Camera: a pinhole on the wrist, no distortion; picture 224 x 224 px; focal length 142.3 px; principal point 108.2 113.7 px. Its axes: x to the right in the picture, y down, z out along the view. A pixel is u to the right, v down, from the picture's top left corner.
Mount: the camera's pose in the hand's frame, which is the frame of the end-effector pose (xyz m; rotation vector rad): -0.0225 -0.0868 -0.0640 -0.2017 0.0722 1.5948
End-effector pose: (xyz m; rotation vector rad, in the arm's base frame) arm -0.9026 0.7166 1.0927 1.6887 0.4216 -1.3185
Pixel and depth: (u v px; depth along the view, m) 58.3 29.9 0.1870
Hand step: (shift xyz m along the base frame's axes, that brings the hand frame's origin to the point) -0.1380 -0.0733 -0.1170
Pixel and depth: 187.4 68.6 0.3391
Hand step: -0.0048 -0.2962 0.0258
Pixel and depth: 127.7 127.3 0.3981
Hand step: -0.1918 -0.2494 0.0999
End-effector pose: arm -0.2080 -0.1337 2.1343 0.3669 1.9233 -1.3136
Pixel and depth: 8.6 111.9 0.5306
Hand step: 0.0377 -0.6080 0.1857
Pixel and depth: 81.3 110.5 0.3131
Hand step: 0.0802 -0.2571 0.0448
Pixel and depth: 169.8 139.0 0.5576
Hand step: 0.4493 -0.2495 -0.1134
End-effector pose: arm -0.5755 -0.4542 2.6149 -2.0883 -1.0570 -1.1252
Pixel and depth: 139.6 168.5 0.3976
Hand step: 0.1095 0.1077 -0.3375
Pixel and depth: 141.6 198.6 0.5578
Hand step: 0.1547 0.0997 -0.5777
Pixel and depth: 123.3 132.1 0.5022
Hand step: 0.1767 0.2313 -0.3266
